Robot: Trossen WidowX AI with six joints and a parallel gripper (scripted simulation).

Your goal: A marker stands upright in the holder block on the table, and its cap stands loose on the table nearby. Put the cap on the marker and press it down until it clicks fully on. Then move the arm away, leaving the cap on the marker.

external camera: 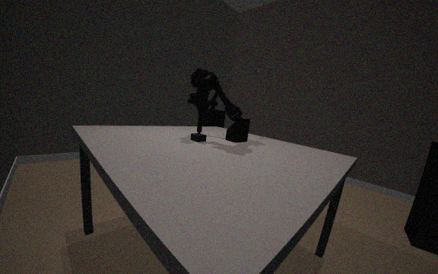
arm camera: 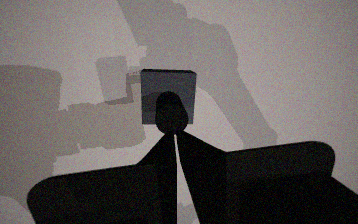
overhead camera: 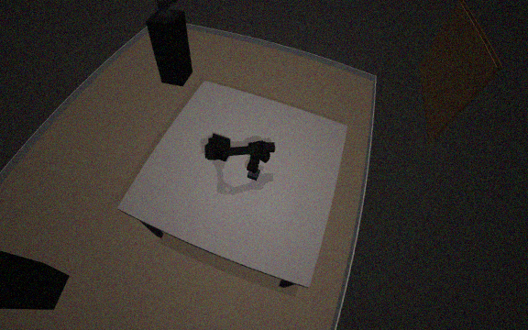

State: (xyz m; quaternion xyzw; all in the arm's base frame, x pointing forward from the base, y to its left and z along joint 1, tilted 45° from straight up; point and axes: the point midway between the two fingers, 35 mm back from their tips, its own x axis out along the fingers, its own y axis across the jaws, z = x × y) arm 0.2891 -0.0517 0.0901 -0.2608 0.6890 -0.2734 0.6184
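Right now my gripper tip is 60 mm above the marker cap. Round my gripper tip: holder block: 120 mm below.
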